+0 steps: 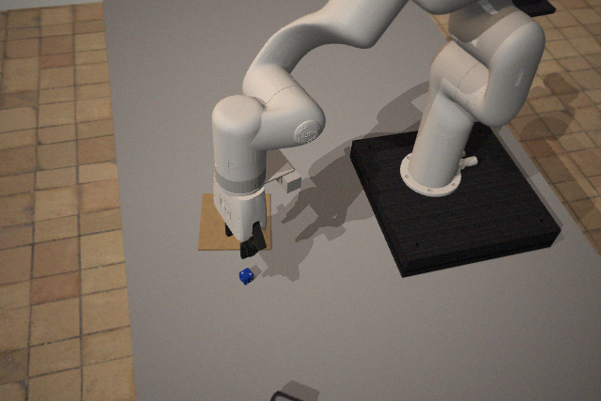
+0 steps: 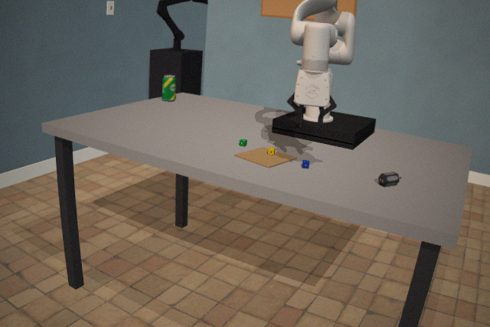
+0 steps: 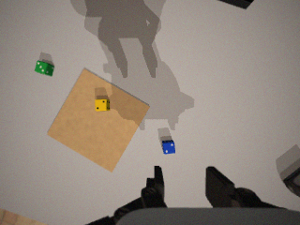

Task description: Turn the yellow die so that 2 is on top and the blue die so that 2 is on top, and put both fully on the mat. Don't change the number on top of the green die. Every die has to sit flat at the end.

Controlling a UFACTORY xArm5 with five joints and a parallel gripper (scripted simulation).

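Now: hand 1 cm past the blue die and 13 cm above it. Also, from my hand: green die (9 cm behind, 25 cm to the right, 13 cm below); then mat (2 cm behind, 14 cm to the right, 14 cm below); then yellow die (5 cm behind, 13 cm to the right, 13 cm below).
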